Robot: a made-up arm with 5 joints.
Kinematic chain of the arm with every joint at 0, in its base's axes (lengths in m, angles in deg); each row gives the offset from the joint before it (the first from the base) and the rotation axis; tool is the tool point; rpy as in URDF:
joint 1: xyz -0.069 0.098 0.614 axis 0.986 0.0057 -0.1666
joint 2: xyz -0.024 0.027 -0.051 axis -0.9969 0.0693 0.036
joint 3: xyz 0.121 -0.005 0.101 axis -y
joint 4: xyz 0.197 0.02 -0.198 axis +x
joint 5: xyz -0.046 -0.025 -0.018 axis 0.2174 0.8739 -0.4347
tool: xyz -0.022 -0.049 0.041 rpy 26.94 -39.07 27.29
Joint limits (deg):
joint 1: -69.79..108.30
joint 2: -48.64..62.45
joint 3: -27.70..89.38
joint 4: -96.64..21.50
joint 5: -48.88..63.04
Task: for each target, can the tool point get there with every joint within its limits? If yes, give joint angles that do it. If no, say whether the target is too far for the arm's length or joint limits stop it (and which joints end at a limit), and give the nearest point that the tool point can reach.
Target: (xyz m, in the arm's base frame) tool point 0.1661 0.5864 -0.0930
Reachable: no: too far | nearest point 0.1175 0.2581 0.3647 | short by 0.565 m
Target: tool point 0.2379 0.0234 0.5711
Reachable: yes | joints 32.55 -20.44 41.67 0.05 37.42
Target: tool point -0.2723 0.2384 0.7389
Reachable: no: joint limits stop it (at a limit: joint 1, joint 3, joint 4, joint 5) | nearest point 0.0792 0.2711 0.6584 | short by 0.362 m
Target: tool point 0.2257 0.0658 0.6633
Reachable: yes | joints 62.31 46.68 49.21 -33.62 -40.32
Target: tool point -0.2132 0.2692 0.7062
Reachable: no: joint limits stop it (at a limit: joint 1, joint 3, joint 4, joint 5) | nearest point 0.0707 0.2769 0.6271 | short by 0.295 m
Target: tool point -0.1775 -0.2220 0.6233
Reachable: no: joint limits stop it (at a limit: joint 3, joint 4, joint 5) | nearest point 0.0543 -0.0668 0.5885 | short by 0.281 m
